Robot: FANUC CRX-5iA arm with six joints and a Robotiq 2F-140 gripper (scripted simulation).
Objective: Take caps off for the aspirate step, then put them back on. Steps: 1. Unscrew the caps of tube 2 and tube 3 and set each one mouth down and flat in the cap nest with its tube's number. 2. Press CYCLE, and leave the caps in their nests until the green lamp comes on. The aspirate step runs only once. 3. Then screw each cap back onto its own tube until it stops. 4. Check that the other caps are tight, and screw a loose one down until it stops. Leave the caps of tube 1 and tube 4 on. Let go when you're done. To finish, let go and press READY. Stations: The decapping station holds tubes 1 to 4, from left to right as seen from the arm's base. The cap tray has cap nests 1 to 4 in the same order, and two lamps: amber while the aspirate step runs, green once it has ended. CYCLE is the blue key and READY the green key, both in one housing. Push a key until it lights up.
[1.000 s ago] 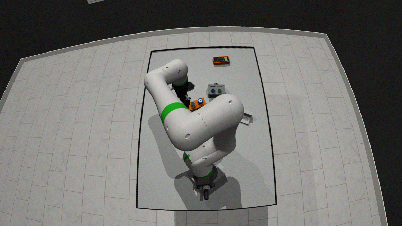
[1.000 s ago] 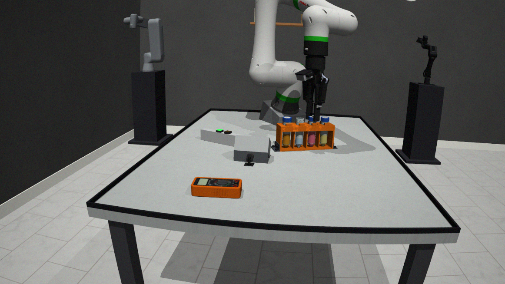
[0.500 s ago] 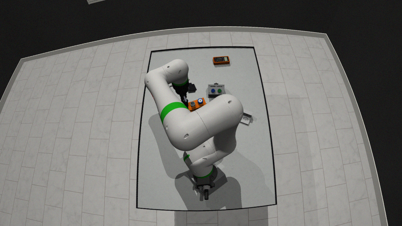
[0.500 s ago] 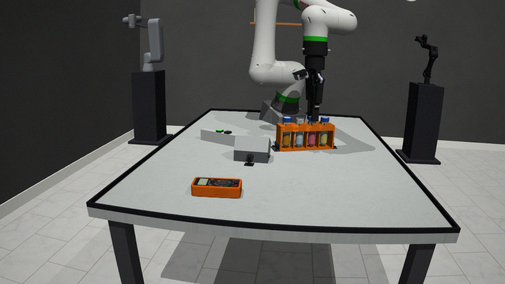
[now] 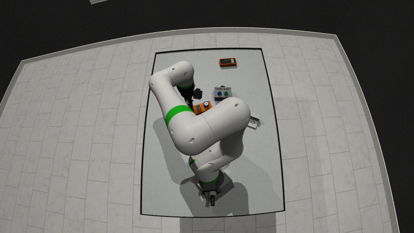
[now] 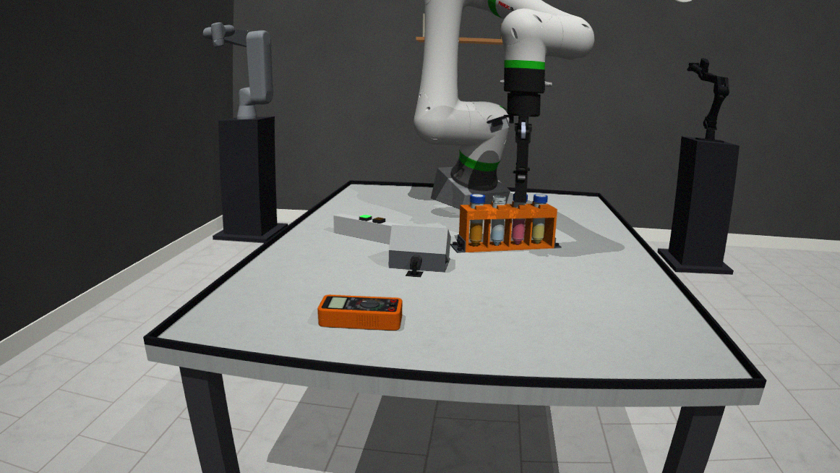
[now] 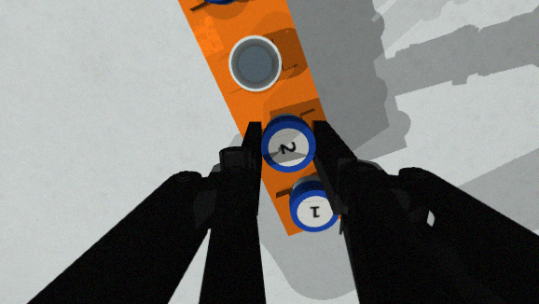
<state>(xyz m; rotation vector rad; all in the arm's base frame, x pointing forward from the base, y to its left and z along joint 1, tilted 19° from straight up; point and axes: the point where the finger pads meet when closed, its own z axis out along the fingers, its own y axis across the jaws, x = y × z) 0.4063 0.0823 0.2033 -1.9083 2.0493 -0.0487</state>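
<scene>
Now: the cap 2 3 cm below my hand. Also, from my hand: blue key: 19 cm to the right, 14 cm ahead, 8 cm below; cap 1: 5 cm to the left, 3 cm below, 2 cm behind; cap 4: 10 cm to the right, 3 cm below, 3 cm ahead.
</scene>
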